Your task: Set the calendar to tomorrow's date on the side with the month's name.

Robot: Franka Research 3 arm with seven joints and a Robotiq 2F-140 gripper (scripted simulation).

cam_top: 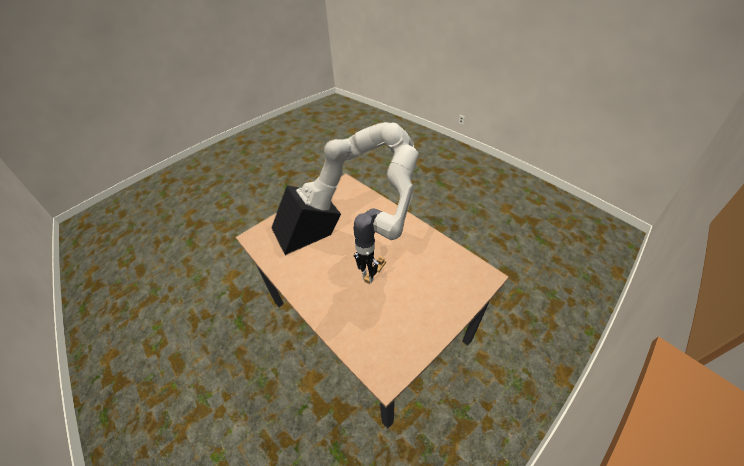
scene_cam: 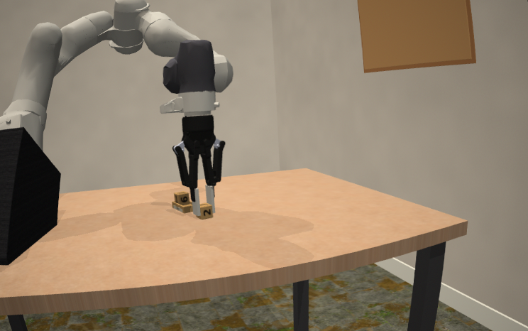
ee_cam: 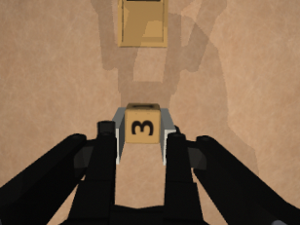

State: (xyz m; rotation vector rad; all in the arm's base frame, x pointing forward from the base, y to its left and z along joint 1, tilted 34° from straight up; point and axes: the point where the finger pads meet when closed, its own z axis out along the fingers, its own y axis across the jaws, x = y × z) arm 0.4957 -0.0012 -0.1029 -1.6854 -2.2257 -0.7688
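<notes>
Right now my hand is 120 mm to the right of the cube, 40 mm past it and 20 mm above it. Also, from my hand: wooden calendar tray: 100 mm to the left, 40 mm behind, 30 mm below.
</notes>
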